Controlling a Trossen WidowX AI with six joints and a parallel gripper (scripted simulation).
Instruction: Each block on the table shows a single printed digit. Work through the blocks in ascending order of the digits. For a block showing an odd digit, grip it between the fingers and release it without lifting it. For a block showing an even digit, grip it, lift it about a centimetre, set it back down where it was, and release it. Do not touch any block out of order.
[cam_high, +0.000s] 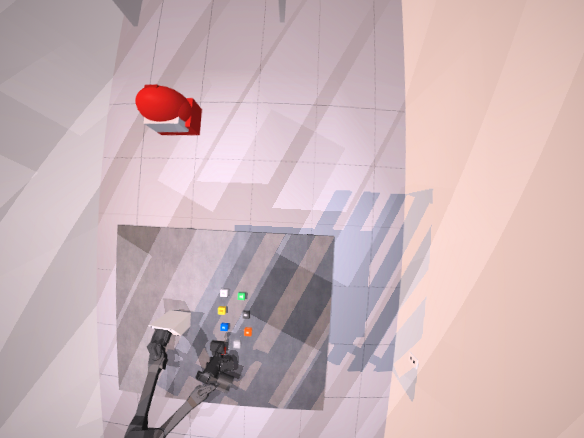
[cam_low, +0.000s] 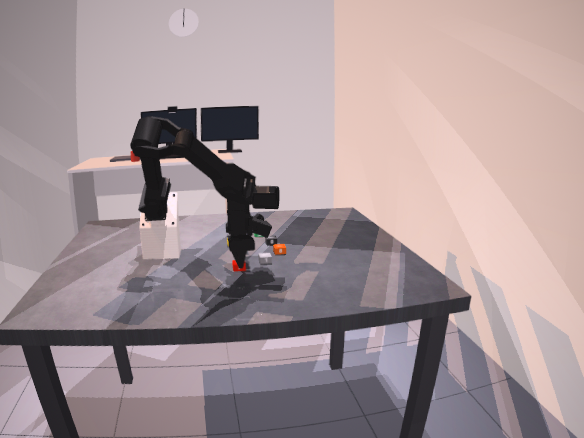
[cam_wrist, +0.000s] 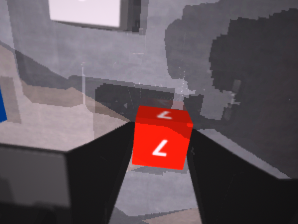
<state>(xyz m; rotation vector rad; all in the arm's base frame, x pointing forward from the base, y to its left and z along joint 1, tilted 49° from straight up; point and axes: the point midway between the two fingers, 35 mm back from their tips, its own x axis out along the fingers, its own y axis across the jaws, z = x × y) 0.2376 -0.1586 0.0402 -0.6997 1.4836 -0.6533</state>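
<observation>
Now: the red block right at my gripper tip. Also, from my gripper tip: yellow block 210 mm to the left, 10 mm behind; then blue block 130 mm to the left; then white block 300 mm to the left, 10 mm behind.
</observation>
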